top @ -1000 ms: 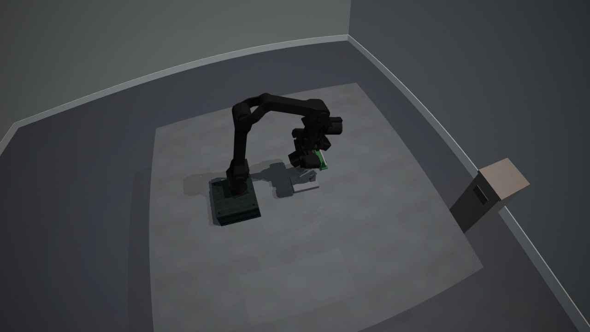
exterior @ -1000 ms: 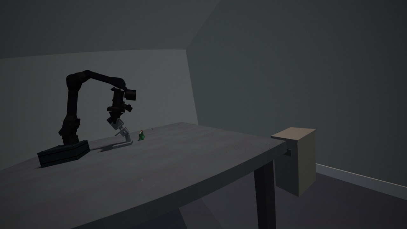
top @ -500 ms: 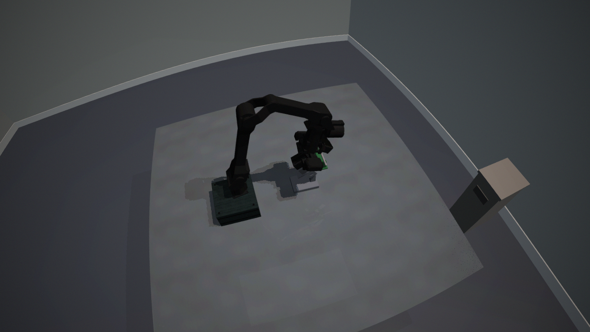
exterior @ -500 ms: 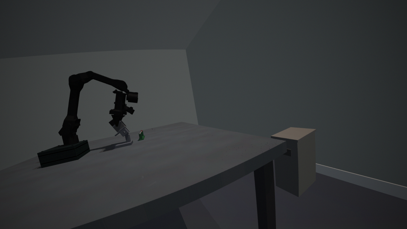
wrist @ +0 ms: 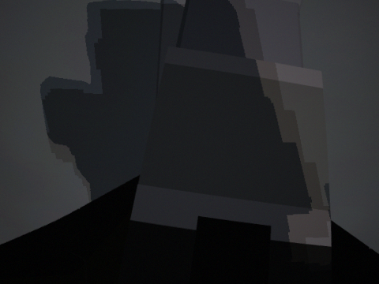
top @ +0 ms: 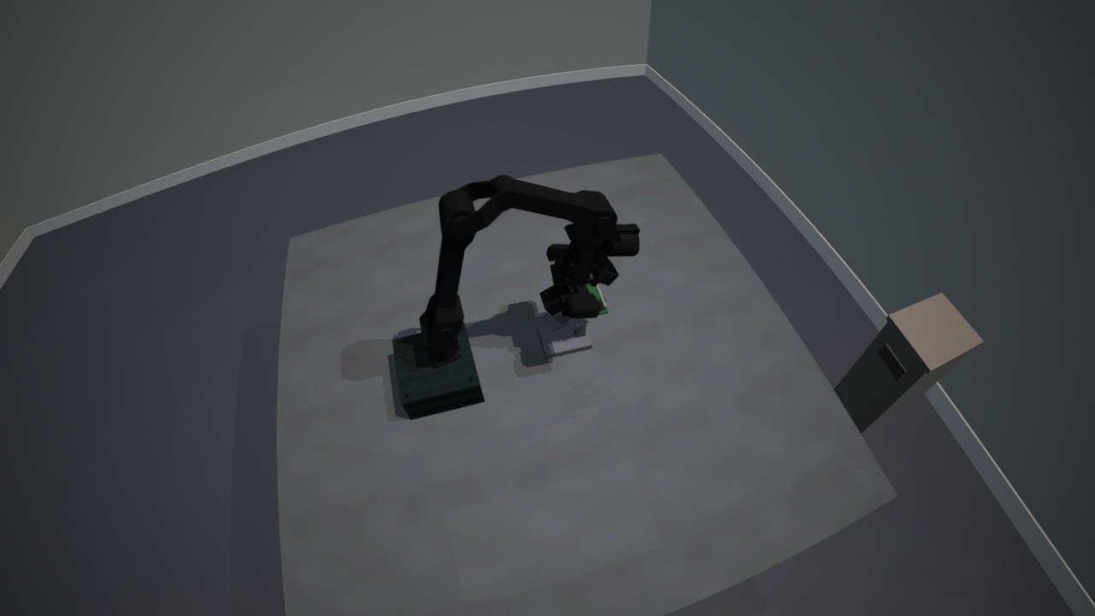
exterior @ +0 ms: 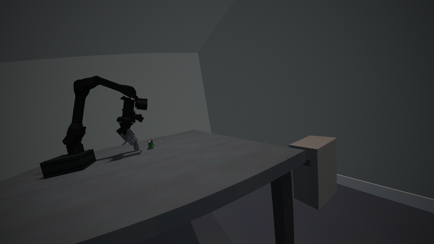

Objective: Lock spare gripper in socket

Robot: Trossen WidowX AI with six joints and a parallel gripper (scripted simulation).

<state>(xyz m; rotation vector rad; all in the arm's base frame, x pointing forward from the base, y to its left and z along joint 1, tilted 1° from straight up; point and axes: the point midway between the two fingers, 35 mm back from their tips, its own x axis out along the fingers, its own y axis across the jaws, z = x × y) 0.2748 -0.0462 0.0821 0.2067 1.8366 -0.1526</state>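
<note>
My gripper tip is now 10 mm short of the spare gripper. From my gripper tip the other things lie so: green pin rack: 140 mm ahead, 100 mm below, 90 mm to the left; grey mount: 70 mm below, 20 mm ahead.
</note>
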